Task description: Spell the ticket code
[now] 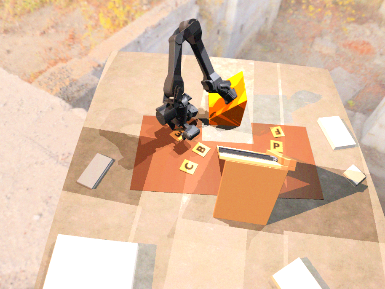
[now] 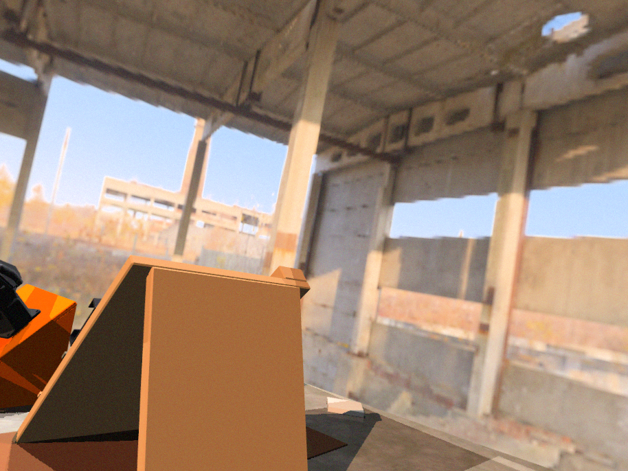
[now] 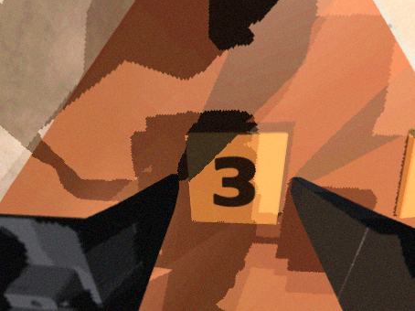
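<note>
Now: gripper tip 21 cm to the right of the white ticket, 19 cm short of it and 11 cm below it. Also, from my gripper tip: orange mat (20 cm to the left, 9 cm ahead); grey slab (35 cm to the right, 16 cm ahead).
</note>
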